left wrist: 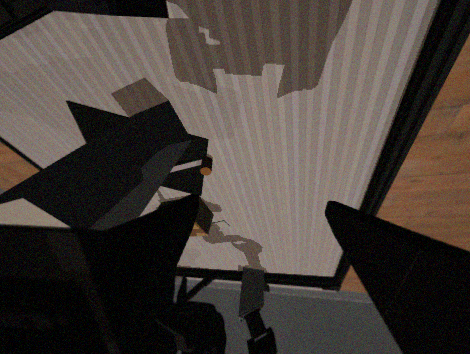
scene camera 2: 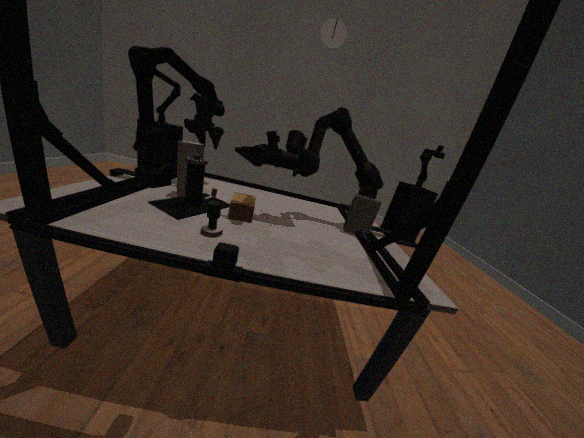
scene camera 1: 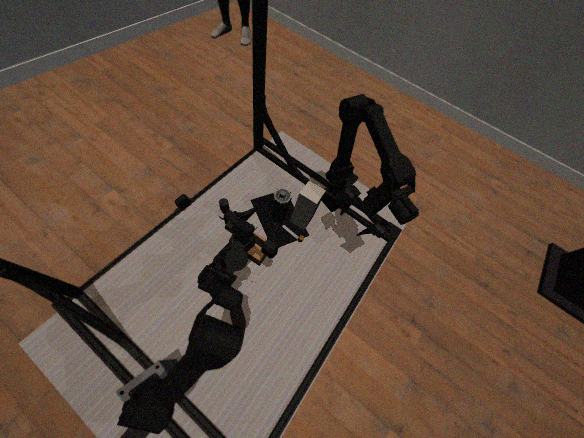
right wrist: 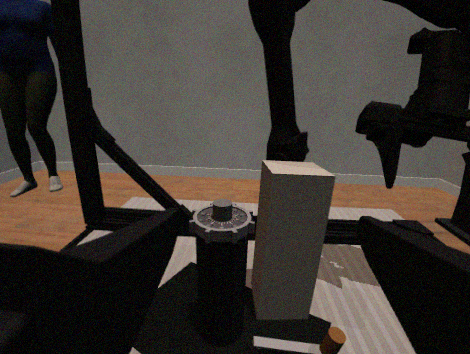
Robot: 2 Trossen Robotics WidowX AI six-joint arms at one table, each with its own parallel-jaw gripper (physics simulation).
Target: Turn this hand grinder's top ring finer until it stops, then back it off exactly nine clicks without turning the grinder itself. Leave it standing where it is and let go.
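Seen in the pictures: left gripper, fingertip midpoint: (left wrist: 261,203) (scene camera 2: 210,148) (scene camera 1: 348,225) (right wrist: 425,195); right gripper, fingertip midpoint: (scene camera 2: 238,148) (scene camera 1: 268,215) (right wrist: 268,221); left arm's base at its link origin: (scene camera 2: 153,166) (scene camera 1: 338,190); right arm's base at its link origin: (left wrist: 251,312) (scene camera 2: 366,201) (scene camera 1: 149,392).
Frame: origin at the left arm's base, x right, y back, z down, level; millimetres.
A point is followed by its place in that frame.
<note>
The dark cylindrical hand grinder (scene camera 2: 195,182) @(x 72, y -276, z -17 mm) (right wrist: 221,285) @(x 41, y -283, z -24 mm) stands upright on a dark mat (scene camera 2: 165,204) @(x 128, y -208, z 70 mm) (right wrist: 167,312) @(x 128, y -265, z 70 mm). Its notched top ring (right wrist: 220,233) @(x 42, y -285, z -87 mm) shows a light dial face with a short grey knob at its centre. My right gripper (scene camera 1: 280,222) (scene camera 2: 237,149) @(x -17, y -364, z -152 mm) (right wrist: 268,221) @(x -17, y -364, z -152 mm) is open and empty; in the right wrist view the grinder stands ahead, between the two finger lines and nearer the left one. My left gripper (scene camera 2: 209,143) @(x -169, y -136, z -103 mm) (left wrist: 261,203) @(x -169, y -136, z -103 mm) is open and empty, above the table on the other side of the pale box. In the left wrist view the grinder cannot be made out.
A tall pale box (scene camera 1: 307,205) @(x -29, y -207, z -94 mm) (scene camera 2: 183,167) @(x 29, y -182, z -42 mm) (right wrist: 295,240) @(x -22, y -212, z -52 mm) stands close beside the grinder. An orange-brown knob (scene camera 1: 301,238) @(x -85, y -248, z 38 mm) (left wrist: 205,167) @(x -84, y -236, z 39 mm) (right wrist: 334,340) @(x -81, y -253, z 38 mm) ends a pale bar. A wooden block (scene camera 1: 256,253) @(x -52, y -429, z 13 mm) (scene camera 2: 242,206) @(x 44, y -447, z 20 mm) and a dark tamper-like object (scene camera 2: 213,220) @(x 184, y -439, z 30 mm) stand nearby.
</note>
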